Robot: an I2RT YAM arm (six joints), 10 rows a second.
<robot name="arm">
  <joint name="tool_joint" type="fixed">
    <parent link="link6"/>
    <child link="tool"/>
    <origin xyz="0 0 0" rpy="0 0 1.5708"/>
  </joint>
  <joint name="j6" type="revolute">
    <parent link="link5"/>
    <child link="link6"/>
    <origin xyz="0.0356 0 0.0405" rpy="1.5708 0 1.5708"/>
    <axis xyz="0 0 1"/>
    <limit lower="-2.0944" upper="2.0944"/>
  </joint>
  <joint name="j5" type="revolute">
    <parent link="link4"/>
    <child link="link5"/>
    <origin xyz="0.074 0.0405 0.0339" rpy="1.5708 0 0"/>
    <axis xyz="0 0 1"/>
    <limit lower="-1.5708" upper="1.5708"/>
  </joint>
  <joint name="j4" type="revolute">
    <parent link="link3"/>
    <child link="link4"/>
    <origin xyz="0.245 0.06 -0.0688" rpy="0 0 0"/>
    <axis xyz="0 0 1"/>
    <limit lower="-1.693" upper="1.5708"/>
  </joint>
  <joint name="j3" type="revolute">
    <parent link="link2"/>
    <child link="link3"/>
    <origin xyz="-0.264 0 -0.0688" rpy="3.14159 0 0"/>
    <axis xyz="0 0 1"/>
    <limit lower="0" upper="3.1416"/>
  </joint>
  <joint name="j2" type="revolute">
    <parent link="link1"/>
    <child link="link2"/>
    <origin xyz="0.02 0.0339 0.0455" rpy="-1.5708 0 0"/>
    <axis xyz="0 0 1"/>
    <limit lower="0" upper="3.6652"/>
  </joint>
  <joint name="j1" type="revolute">
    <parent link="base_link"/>
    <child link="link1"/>
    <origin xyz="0 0 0.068" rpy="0 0 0"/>
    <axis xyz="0 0 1"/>
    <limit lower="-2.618" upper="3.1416"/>
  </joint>
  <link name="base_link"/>
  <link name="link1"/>
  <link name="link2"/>
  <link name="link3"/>
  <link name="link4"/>
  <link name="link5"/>
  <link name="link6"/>
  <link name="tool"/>
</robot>
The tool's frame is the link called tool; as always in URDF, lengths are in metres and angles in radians.
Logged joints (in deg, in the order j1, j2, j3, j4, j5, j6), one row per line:
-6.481 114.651 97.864 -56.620 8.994 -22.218
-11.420 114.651 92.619 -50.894 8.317 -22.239
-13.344 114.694 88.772 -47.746 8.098 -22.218
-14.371 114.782 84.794 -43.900 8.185 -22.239
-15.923 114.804 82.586 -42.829 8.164 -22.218
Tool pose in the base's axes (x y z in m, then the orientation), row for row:
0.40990 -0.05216 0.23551 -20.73 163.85 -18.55
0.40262 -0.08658 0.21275 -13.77 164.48 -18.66
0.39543 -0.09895 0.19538 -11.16 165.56 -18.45
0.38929 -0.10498 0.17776 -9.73 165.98 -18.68
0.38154 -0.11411 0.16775 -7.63 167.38 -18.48
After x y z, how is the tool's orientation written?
As a rotation vector, in degrees.
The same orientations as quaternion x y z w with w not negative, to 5 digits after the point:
-0.12383 0.97875 -0.11081 0.12018
-0.08229 0.98294 -0.11151 0.12094
-0.06641 0.98521 -0.10979 0.11357
-0.05780 0.98597 -0.11096 0.11051
-0.04504 0.98801 -0.10908 0.09958

